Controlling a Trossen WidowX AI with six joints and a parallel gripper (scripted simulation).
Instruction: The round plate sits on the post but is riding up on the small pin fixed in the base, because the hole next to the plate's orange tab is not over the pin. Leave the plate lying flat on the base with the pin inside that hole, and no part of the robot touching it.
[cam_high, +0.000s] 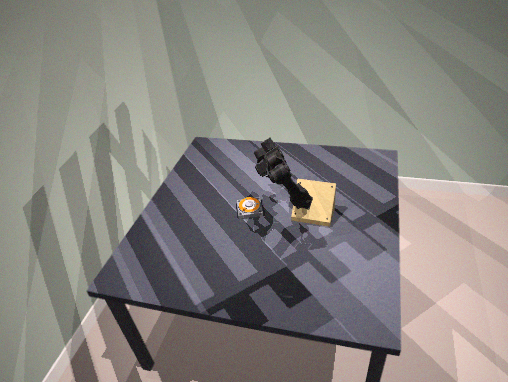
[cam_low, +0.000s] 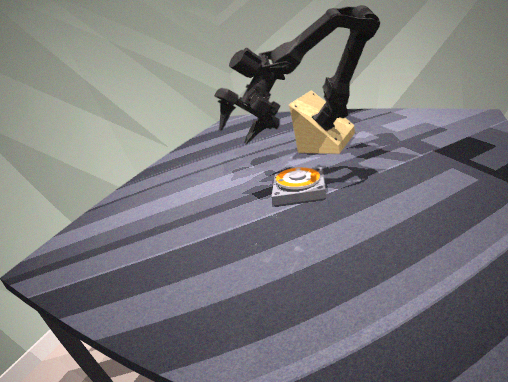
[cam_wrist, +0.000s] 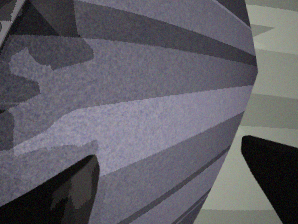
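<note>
The grey square base lies 180 mm to the left of my gripper tip and 110 mm below it.
</note>
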